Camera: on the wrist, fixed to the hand. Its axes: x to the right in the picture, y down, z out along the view.
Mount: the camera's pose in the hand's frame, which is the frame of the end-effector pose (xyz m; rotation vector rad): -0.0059 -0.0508 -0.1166 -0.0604 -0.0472 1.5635
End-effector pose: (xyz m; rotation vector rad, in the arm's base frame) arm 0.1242 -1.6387 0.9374 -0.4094 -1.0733 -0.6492
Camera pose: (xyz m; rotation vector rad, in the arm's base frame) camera 0.1670 -1.7450 0.8819 -1.1202 -0.4973 0.7263
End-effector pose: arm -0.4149 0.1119 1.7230 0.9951 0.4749 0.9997
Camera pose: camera -0.4789 0.1526 1.6207 1.2818 -0.5364 2.3173
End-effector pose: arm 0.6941 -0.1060 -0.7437 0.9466 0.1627 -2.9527
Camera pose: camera 0.7629 -0.0426 -0.8301 0.5191 -0.3398 -1.4888
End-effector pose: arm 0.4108 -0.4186 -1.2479 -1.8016 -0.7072 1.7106
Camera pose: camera 0.5268 -0.3907 -1.2035 1.7583 -0.7048 -1.7527
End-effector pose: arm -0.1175 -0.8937 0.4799 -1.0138 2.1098 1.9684
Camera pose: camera -0.0440 -0.9955 0.4589 -0.6603 -1.7653 -1.2822
